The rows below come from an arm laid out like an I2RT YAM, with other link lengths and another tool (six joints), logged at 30 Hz.
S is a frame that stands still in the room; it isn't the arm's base.
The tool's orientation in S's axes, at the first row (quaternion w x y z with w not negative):
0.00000 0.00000 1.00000 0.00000
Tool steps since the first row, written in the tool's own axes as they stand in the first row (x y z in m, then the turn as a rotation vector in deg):
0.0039 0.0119 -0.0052 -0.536 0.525 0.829
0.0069 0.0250 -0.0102 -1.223 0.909 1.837
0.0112 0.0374 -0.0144 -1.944 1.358 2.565
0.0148 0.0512 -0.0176 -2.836 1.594 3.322
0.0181 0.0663 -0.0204 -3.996 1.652 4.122
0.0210 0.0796 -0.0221 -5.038 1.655 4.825
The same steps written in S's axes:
-0.0039 0.0119 0.0052 0.536 0.525 -0.829
-0.0069 0.0250 0.0102 1.223 0.909 -1.837
-0.0112 0.0374 0.0144 1.944 1.358 -2.565
-0.0148 0.0512 0.0176 2.836 1.594 -3.322
-0.0181 0.0663 0.0204 3.996 1.652 -4.122
-0.0210 0.0796 0.0221 5.038 1.655 -4.825

